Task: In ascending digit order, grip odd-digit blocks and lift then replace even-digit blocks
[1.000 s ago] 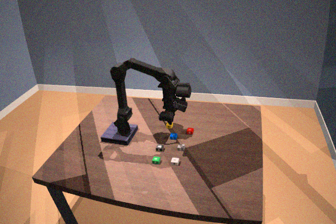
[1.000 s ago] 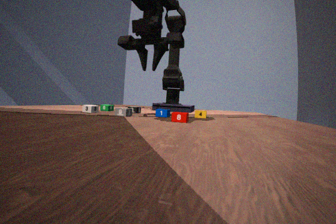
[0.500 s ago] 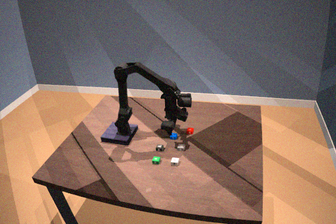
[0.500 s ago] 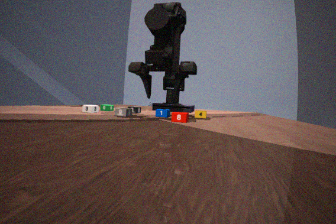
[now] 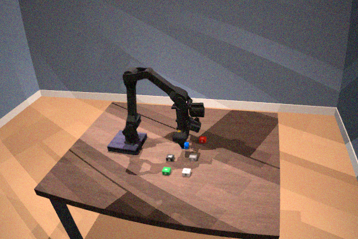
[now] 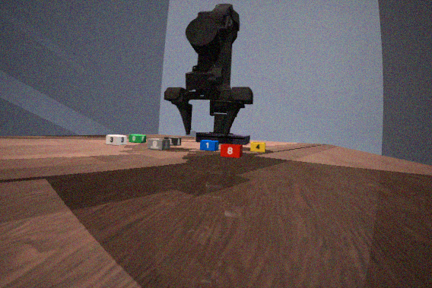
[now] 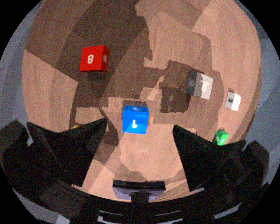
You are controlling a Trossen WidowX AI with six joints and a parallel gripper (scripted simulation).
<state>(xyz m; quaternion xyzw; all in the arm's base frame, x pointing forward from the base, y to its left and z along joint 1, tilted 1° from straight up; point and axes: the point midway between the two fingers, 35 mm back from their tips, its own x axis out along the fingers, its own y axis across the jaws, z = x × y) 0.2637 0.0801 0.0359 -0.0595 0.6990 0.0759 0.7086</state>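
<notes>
The blue block marked 1 lies 20 mm below my gripper tip and 10 mm to the left of it. Also, from my gripper tip: red block marked 8 (80 mm to the left, 60 mm ahead, 20 mm below); then dark block (110 mm to the right, 30 mm behind, 20 mm below); then grey block (70 mm to the right, 70 mm ahead, 20 mm below).
</notes>
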